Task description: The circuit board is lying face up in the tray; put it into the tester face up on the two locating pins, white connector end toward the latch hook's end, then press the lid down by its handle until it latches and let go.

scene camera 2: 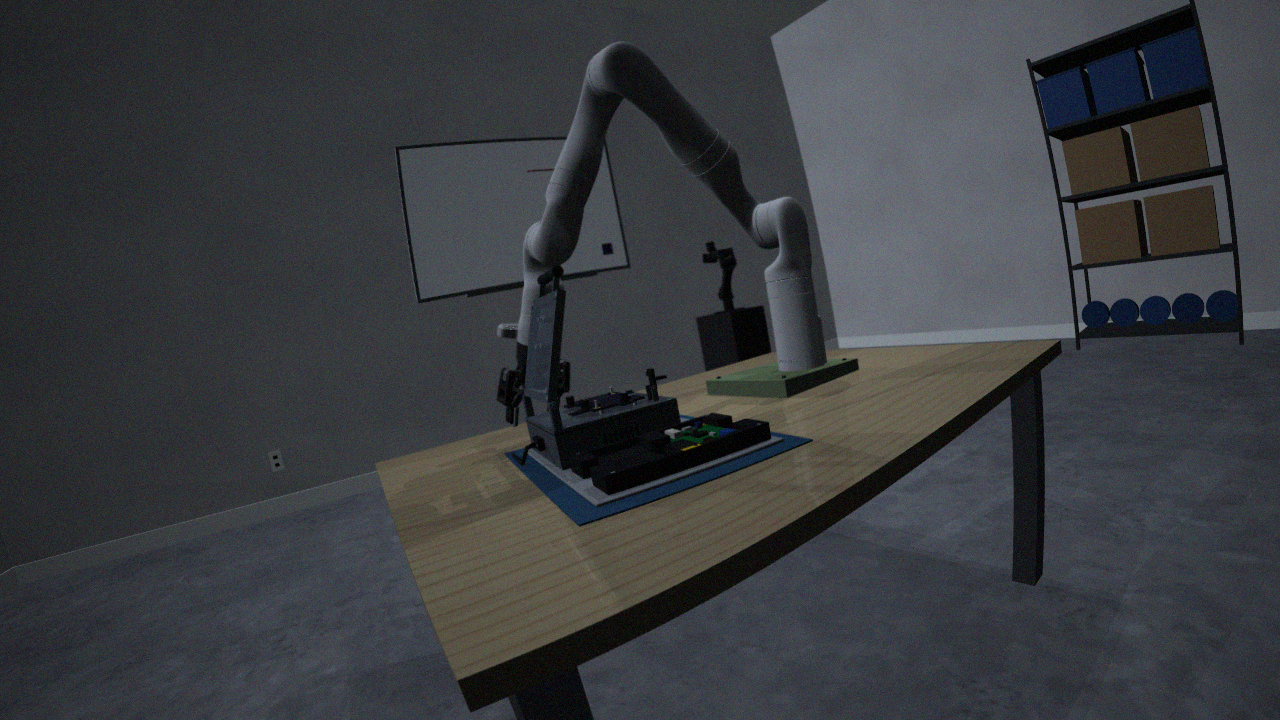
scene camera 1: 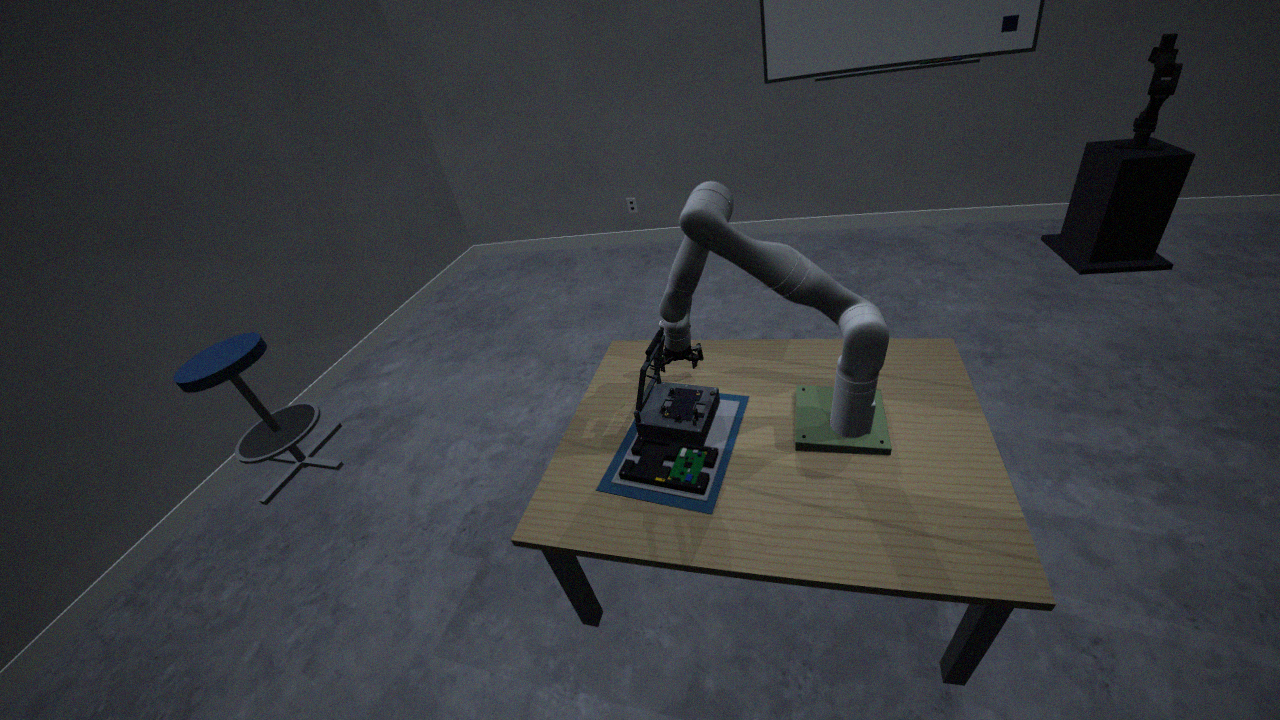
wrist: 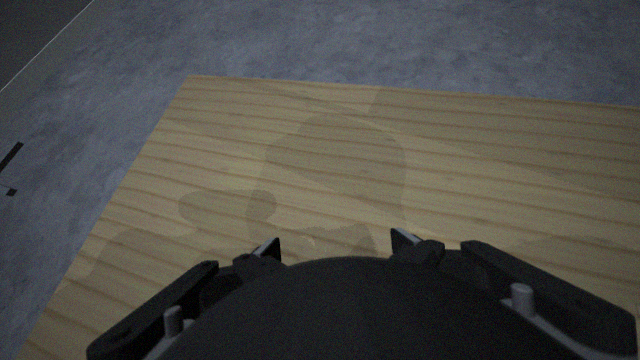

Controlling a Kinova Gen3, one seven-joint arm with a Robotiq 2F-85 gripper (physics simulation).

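Pixels of known places: gripper, fingertip midpoint: (scene camera 1: 678, 368) (wrist: 335, 245); arm's base at its link origin: (scene camera 2: 801, 367) (scene camera 1: 849, 424).
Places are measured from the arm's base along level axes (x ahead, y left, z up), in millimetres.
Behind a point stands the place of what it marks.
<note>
The green circuit board (scene camera 1: 688, 465) @[y 133, x 393, z -3 mm] (scene camera 2: 702, 437) @[y 141, x 402, z -6 mm] lies face up in the right part of the black tray (scene camera 1: 640, 473) @[y 157, x 512, z -9 mm] (scene camera 2: 644, 469) @[y 176, x 519, z -4 mm], in front of the tester. The dark grey tester (scene camera 1: 666, 428) @[y 39, x 457, z 31 mm] (scene camera 2: 572, 445) @[y 25, x 524, z 10 mm] stands behind the tray. Its lid (scene camera 1: 648, 376) @[y -42, x 499, z 141 mm] (scene camera 2: 543, 344) @[y -35, x 507, z 145 mm] is raised, nearly upright, at the tester's left side. The latch hook (scene camera 2: 652, 385) @[y 24, x 379, z 56 mm] stands at the opposite end. My gripper (scene camera 1: 682, 358) @[y -243, x 462, z 10 mm] (scene camera 2: 512, 420) @[y -243, x 462, z 10 mm] (wrist: 335, 245) @[y -243, x 462, z 10 mm] is open and empty. It is above the table behind the tester, beyond the raised lid in scene camera 2's view. The locating pins are too small to tell clearly.
The tester and tray stand on a blue-bordered mat (scene camera 1: 733, 428) @[y -15, x 290, z -24 mm] (scene camera 2: 572, 510) @[y 159, x 607, z -24 mm] on the wooden table (scene camera 1: 850, 528) @[y 284, x 34, z -25 mm] (scene camera 2: 716, 528) @[y 324, x 556, z -26 mm] (wrist: 330, 165) @[y -327, x 482, z -26 mm]. The arm's green base plate (scene camera 1: 812, 434) @[y 36, x 92, z 4 mm] (scene camera 2: 747, 385) @[y -33, x 128, z -5 mm] is to the right. A blue stool (scene camera 1: 221, 361) stands on the floor to the left.
</note>
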